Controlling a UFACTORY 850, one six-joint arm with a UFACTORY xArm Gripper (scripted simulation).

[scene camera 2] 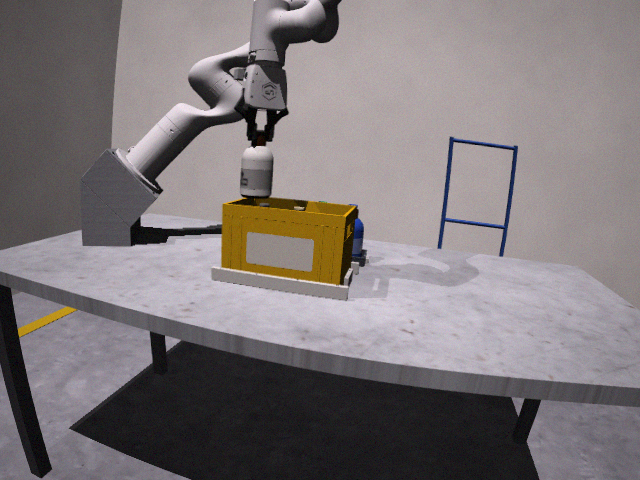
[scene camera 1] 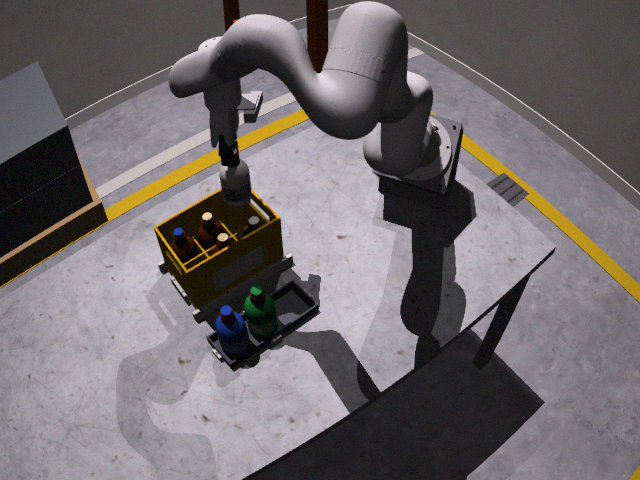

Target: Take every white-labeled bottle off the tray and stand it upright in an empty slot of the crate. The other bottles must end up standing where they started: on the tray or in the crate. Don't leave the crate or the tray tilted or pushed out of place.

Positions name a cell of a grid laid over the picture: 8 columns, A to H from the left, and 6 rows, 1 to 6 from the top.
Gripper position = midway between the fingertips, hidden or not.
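The gripper is visible in scene camera 1 (C2) and scene camera 2 (D2). A white-labeled bottle appears in scene camera 1 (C3) and also in scene camera 2 (D3).
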